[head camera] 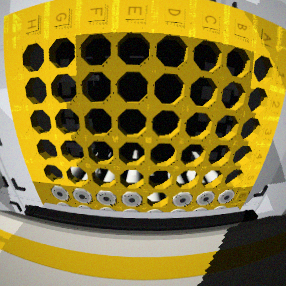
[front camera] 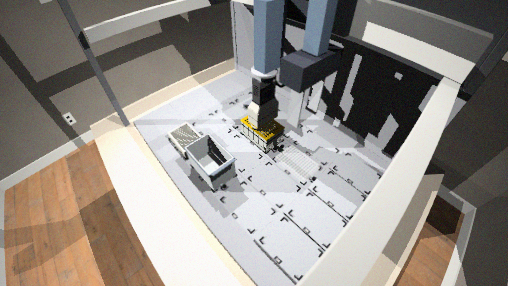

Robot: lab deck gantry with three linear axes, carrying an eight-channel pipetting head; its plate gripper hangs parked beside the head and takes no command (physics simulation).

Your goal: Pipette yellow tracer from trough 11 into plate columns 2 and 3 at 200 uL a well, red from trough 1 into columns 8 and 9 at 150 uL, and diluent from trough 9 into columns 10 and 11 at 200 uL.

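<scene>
The pipetting head (front camera: pixel 263 111) is low over the yellow-topped tip rack (front camera: pixel 274 134) (head camera: pixel 150 136). In the head view, rack columns 1 to 5 show dark holes, some with pale glints. Column 6 shows grey tips (head camera: pixel 132 199), with an empty hole at D. The channel ends are hidden. A clear plate (front camera: pixel 298 163) lies right of the rack. A grey ribbed tray (front camera: pixel 187 135), apparently the trough, is at the left; its liquids cannot be made out. The parked plate gripper (front camera: pixel 305 100) hangs behind the head, its pale fingers apparently apart with nothing visible between them.
A deep open white bin (front camera: pixel 223 174) stands in front of the ribbed tray. The dark gantry block (front camera: pixel 307 69) is right of the head. A pale frame rail (front camera: pixel 385 185) crosses the right foreground. A black bar (head camera: pixel 142 221) crosses the lower head view.
</scene>
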